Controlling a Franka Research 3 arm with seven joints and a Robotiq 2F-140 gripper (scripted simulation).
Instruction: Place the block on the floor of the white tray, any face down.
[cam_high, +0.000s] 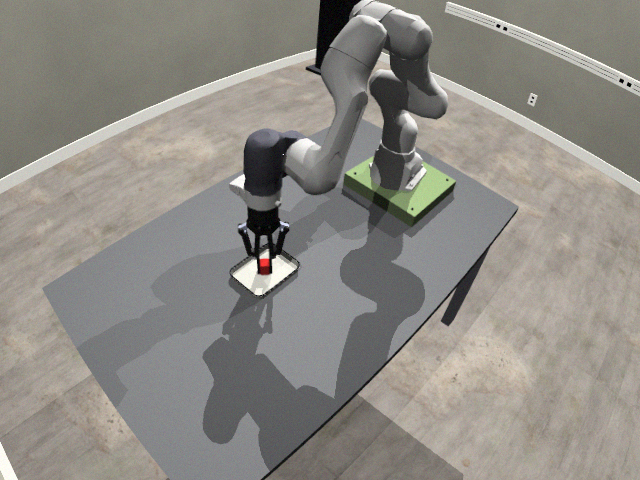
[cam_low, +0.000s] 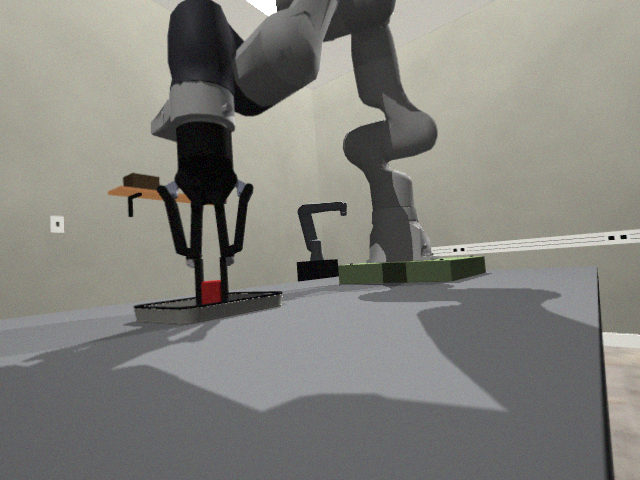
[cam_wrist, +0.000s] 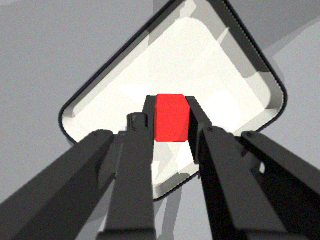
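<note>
Right now my hand is 2 cm above the red block. Round my hand: white tray: 3 cm below.
</note>
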